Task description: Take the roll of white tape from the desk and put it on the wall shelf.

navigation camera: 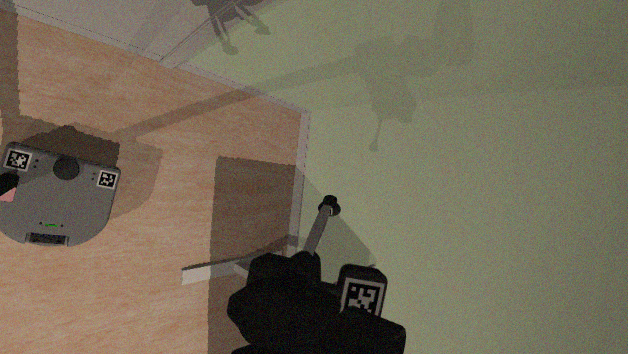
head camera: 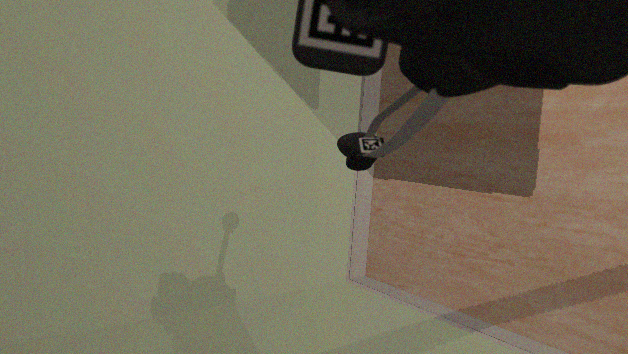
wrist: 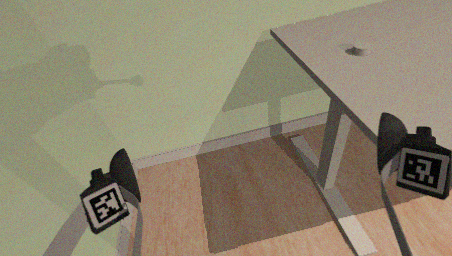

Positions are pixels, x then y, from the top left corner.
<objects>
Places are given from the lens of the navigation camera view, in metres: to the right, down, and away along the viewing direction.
my gripper [navigation camera: 321, 255]: 0.01, 0.14, 0.43
grey desk [navigation camera: 241, 266]: -0.42, 0.52, 1.35
skirting board [navigation camera: 304, 131]: -0.07, -0.33, 1.74
The marked spots on the grey desk and the skirting board are 0.99 m apart.
</objects>
